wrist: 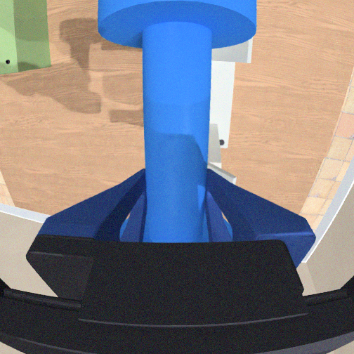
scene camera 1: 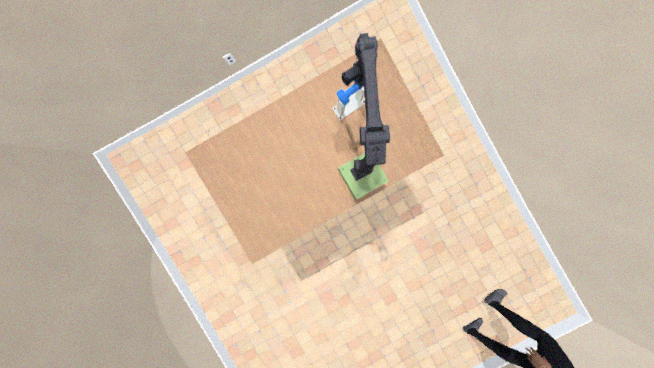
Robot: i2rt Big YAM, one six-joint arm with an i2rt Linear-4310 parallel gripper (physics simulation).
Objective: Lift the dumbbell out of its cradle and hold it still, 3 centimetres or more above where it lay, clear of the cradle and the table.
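Frame: origin at the arm's base, x ahead, y left, z up, level; metres.
Seen in the pictures: gripper, fingertip midpoint: (scene camera 1: 358, 85); arm's base, origin of the base link: (scene camera 1: 361, 171).
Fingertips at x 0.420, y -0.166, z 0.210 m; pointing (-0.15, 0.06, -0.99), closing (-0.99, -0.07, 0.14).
Note:
Offsets run from my fingertips to a thing's middle. "pt": to the spot under its first point. Level surfaces: height alone.
The blue dumbbell {dx -0.001, dy +0.023, dz +0.002 m} (scene camera 1: 345, 96) (wrist: 177, 100) is held by its handle, with one round end at the top of the wrist view and the other end hidden. My gripper (wrist: 175, 177) is shut on the handle; in the scene view its fingers are hidden under the arm. The white cradle {pt dx +0.002, dy -0.013, dz -0.303 m} (scene camera 1: 352, 105) (wrist: 223, 100) stands on the table beneath the dumbbell. In the wrist view it is partly covered by the dumbbell and lies below it, with wood table and a shadow showing around it. The dumbbell appears raised above the cradle; the exact height cannot be told.
The wooden table {dz -0.310 m} (scene camera 1: 280, 175) (wrist: 60, 165) carries the green base plate (scene camera 1: 364, 189) (wrist: 30, 40) of the arm. The arm reaches over the cradle's right side in the scene view. A person's legs (scene camera 1: 515, 320) show on the tiled floor at the lower right, away from the table.

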